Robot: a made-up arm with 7 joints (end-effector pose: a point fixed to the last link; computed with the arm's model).
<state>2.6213 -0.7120 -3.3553 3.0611 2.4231 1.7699 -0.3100</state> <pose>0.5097 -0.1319 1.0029 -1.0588 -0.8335 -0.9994</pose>
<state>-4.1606 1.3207 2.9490 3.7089 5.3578 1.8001 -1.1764</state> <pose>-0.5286 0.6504 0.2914 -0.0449 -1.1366 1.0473</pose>
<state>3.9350 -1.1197 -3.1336 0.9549 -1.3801 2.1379 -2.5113</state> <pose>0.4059 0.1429 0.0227 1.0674 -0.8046 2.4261</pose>
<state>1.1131 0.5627 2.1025 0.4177 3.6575 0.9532 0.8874</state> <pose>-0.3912 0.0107 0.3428 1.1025 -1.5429 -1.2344</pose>
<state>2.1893 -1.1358 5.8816 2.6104 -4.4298 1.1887 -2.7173</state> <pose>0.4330 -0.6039 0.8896 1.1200 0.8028 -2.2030</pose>
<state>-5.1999 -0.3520 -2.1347 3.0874 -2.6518 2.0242 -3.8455</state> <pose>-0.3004 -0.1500 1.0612 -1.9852 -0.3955 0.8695</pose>
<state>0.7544 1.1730 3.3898 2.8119 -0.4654 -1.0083 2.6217</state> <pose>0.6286 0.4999 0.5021 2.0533 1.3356 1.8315</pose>
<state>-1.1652 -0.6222 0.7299 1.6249 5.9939 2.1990 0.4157</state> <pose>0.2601 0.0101 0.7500 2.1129 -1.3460 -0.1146</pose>
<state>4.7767 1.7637 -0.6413 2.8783 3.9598 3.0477 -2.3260</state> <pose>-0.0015 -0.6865 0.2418 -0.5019 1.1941 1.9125</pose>
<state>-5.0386 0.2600 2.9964 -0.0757 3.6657 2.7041 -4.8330</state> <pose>-0.1854 -0.1567 0.4653 0.2305 -0.2475 -1.0778</pose>
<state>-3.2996 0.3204 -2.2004 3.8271 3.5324 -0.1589 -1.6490</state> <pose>-0.4448 -0.0743 1.0114 0.4610 -0.6500 -0.4055</pose>
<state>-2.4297 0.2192 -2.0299 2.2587 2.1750 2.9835 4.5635</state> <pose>-0.2593 -0.0049 0.9347 2.2052 -0.8305 0.6133</pose>
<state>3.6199 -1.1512 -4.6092 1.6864 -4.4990 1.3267 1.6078</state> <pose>0.7883 -0.1984 0.3500 -0.6037 2.4029 0.0345</pose>
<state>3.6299 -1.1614 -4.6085 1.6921 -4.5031 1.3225 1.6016</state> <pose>0.7925 -0.1888 0.3449 -0.6333 2.4075 0.0270</pose>
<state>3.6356 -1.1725 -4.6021 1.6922 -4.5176 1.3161 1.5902</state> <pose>0.7938 -0.1841 0.3347 -0.6623 2.4244 0.0156</pose>
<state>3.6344 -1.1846 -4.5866 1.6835 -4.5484 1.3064 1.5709</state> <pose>0.7904 -0.1870 0.3170 -0.6907 2.4607 -0.0005</pose>
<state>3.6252 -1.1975 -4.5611 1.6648 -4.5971 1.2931 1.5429</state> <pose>0.7810 -0.1986 0.2913 -0.7197 2.5186 -0.0199</pose>
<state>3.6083 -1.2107 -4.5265 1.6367 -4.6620 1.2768 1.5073</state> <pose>0.7647 -0.2173 0.2592 -0.7510 2.5962 -0.0378</pose>
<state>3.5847 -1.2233 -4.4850 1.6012 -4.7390 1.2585 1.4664</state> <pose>0.7416 -0.2408 0.2231 -0.7861 2.6884 -0.0479</pose>
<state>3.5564 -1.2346 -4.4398 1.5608 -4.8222 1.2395 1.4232</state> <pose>0.7127 -0.2657 0.1862 -0.8251 2.7873 -0.0442</pose>
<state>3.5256 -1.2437 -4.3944 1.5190 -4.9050 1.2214 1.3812</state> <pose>0.6803 -0.2891 0.1518 -0.8660 2.8839 -0.0236</pose>
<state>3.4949 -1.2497 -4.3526 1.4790 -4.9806 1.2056 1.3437</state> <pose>0.6475 -0.3091 0.1224 -0.9040 2.9693 0.0119</pose>
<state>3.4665 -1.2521 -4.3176 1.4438 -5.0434 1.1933 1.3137</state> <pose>0.6178 -0.3250 0.0999 0.9114 -2.9682 -0.0544</pose>
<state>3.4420 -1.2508 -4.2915 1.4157 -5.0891 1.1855 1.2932</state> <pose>0.5937 -0.3369 0.0849 0.8944 -2.9194 -0.0933</pose>
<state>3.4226 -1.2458 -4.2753 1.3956 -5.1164 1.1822 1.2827</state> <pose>0.5765 -0.3457 0.0772 0.8736 -2.8968 -0.1231</pose>
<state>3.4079 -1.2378 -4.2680 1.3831 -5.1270 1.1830 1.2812</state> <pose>0.5660 -0.3524 0.0756 0.8480 -2.8976 -0.1425</pose>
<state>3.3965 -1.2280 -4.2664 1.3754 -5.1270 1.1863 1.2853</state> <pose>0.5598 -0.3578 0.0778 0.8190 -2.9128 -0.1546</pose>
